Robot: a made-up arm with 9 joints. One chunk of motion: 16 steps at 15 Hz.
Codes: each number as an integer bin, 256 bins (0 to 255) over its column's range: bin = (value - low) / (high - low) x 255, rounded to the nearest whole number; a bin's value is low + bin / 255 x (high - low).
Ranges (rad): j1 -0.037..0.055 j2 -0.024..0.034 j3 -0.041..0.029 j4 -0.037..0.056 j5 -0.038..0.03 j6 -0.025..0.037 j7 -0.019..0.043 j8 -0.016..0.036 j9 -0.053..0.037
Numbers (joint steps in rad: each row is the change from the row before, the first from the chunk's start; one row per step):
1: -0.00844 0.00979 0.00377 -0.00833 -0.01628 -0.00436 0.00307 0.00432 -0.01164
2: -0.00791 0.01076 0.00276 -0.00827 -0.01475 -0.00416 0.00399 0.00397 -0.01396
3: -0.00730 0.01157 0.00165 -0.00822 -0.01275 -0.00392 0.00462 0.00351 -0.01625
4: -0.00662 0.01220 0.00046 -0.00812 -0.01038 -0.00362 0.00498 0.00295 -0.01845
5: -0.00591 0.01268 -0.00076 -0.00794 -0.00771 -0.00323 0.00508 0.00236 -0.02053
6: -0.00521 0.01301 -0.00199 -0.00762 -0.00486 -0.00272 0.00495 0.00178 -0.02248
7: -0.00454 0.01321 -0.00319 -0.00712 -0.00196 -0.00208 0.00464 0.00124 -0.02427
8: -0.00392 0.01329 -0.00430 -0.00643 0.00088 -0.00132 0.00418 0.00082 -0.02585
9: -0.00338 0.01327 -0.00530 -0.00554 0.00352 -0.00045 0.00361 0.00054 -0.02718
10: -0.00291 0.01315 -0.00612 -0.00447 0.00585 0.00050 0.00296 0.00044 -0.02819
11: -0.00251 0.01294 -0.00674 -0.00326 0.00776 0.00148 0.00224 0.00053 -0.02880
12: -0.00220 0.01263 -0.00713 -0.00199 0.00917 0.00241 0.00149 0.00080 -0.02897
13: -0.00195 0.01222 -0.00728 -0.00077 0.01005 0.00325 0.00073 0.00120 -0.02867
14: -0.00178 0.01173 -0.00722 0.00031 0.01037 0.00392 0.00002 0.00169 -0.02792
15: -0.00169 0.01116 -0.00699 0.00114 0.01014 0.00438 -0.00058 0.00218 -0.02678
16: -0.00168 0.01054 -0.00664 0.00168 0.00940 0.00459 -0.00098 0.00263 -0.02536
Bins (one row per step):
1: 79 149 163 79 81 85 91 100 117
2: 81 153 159 79 87 86 95 98 111
3: 82 156 155 79 95 87 97 96 104
4: 84 159 151 79 104 88 99 93 98
5: 86 161 147 80 114 90 99 90 92
6: 88 163 142 81 124 92 99 87 86
7: 90 164 138 82 135 94 97 85 81
8: 92 164 134 84 146 97 95 82 77
9: 93 164 130 86 156 101 93 81 73
10: 94 163 127 89 164 105 90 81 70
11: 96 162 125 93 172 109 87 81 69
12: 96 161 123 96 177 113 84 82 68
13: 97 159 123 99 180 116 81 84 69
14: 98 157 123 102 181 119 78 87 71
15: 98 155 124 105 181 121 76 89 74
16: 98 152 125 106 178 122 74 91 78

